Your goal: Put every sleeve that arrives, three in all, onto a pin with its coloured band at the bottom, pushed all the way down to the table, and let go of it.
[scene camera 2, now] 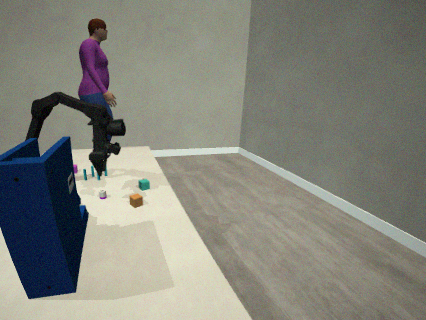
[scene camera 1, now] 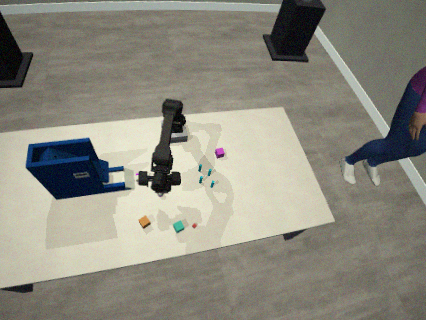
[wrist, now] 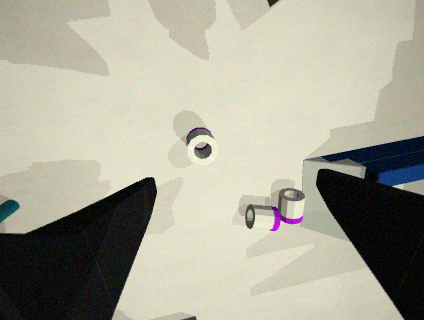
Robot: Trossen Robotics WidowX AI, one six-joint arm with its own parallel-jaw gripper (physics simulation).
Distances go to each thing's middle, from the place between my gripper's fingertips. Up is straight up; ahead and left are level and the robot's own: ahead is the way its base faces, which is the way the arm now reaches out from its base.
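Labels:
There is the blue feeder (scene camera 2: pixel 49 235), which is 8 cm behind my hand, 31 cm to the right of it and 4 cm above it. Then I consider the pale ramp (wrist: pixel 394 171): my hand is 10 cm past it, 9 cm above it and 19 cm to the left of it.

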